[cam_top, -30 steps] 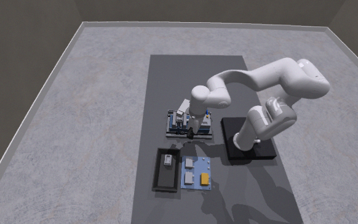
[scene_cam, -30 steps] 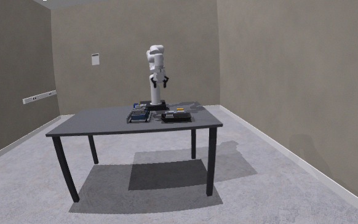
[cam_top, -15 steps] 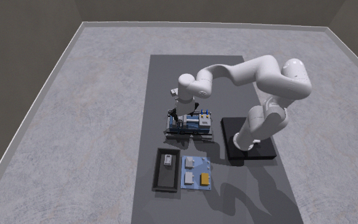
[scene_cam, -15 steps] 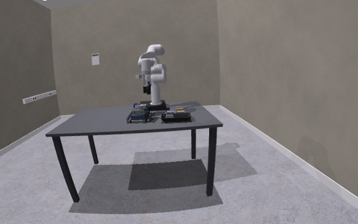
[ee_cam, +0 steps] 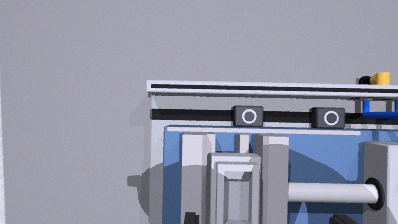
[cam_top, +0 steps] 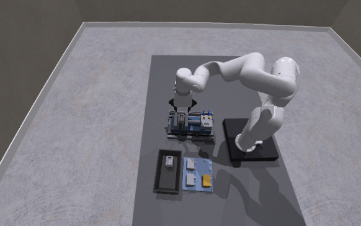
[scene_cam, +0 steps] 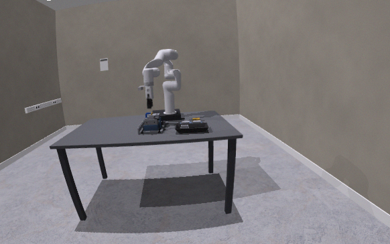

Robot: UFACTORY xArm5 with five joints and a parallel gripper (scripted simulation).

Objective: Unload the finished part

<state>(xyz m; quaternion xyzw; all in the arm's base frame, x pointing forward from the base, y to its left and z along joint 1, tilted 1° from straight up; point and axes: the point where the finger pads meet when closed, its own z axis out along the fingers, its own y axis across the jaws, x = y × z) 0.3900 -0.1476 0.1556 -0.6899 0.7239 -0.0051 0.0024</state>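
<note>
The blue vise is 16 cm below my hand, 6 cm behind it and 1 cm to the left of it. The rest, counted from my hand: blue plate 32 cm to the left, 20 cm below, 9 cm behind; then brass block 37 cm to the left, 17 cm below, 13 cm behind; then grey control box 16 cm behind, 12 cm below, 1 cm to the left.
</note>
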